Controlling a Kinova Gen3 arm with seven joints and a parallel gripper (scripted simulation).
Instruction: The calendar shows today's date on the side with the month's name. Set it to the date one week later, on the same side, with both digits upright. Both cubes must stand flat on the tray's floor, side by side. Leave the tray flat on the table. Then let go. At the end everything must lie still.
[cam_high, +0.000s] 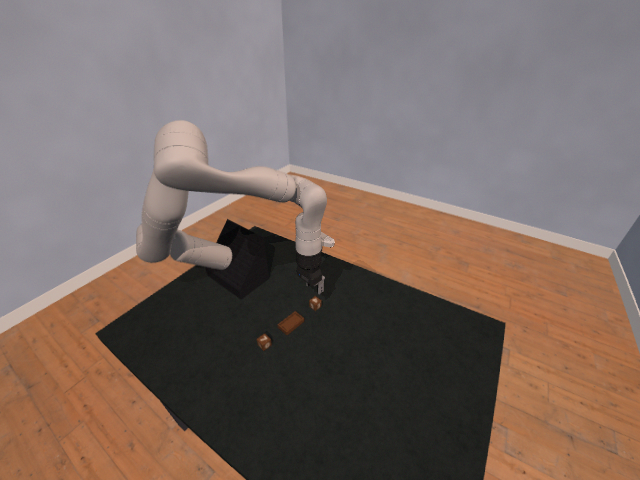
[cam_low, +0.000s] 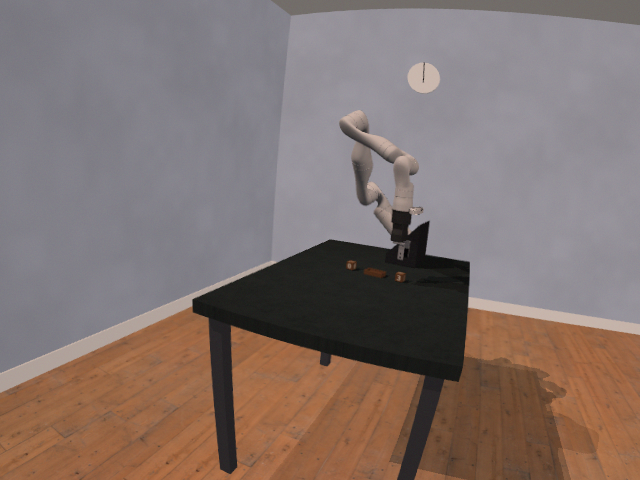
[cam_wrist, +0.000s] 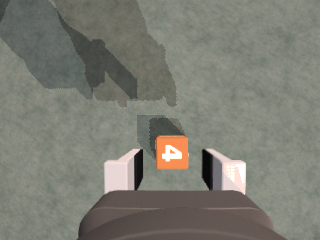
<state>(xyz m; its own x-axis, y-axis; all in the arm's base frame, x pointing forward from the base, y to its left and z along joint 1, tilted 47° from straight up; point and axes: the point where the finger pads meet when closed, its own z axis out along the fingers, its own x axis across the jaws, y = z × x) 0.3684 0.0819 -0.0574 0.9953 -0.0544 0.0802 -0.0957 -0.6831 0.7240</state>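
Right now my hand is 90 mm above the orange cube. The rest, counted from my hand: orange-brown tray: 10 mm behind, 110 mm to the right, 100 mm below.
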